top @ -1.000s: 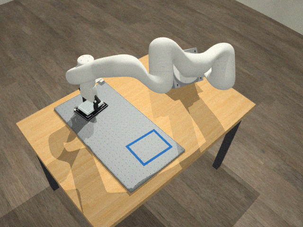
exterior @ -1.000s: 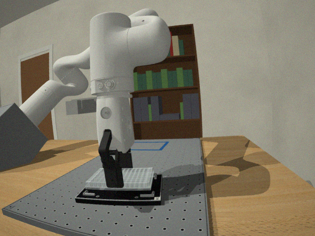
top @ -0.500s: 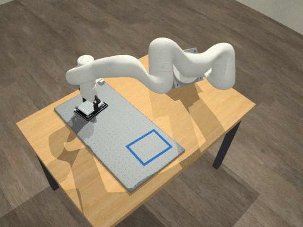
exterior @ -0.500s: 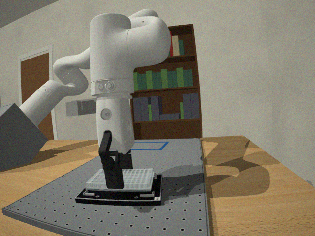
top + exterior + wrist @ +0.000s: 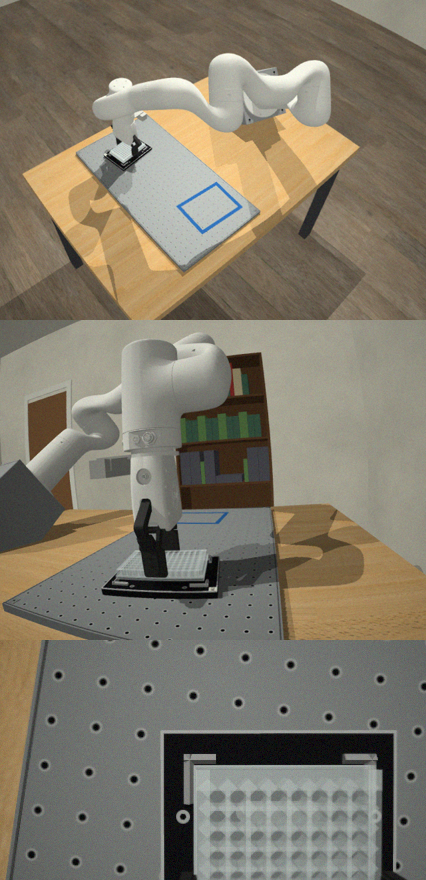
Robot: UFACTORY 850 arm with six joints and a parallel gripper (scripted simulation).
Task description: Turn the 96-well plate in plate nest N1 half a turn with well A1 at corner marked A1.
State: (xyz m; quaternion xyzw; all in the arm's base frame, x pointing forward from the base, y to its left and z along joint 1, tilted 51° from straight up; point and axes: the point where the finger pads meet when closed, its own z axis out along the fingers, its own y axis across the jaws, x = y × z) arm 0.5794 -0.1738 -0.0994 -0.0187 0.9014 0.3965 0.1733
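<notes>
Right now the black plate nest N1 is 30 mm below my hand. The rest, counted from my hand: A1 corner mark (80 mm ahead, 40 mm to the right, 20 mm below); then 96-well plate (10 mm below).
</notes>
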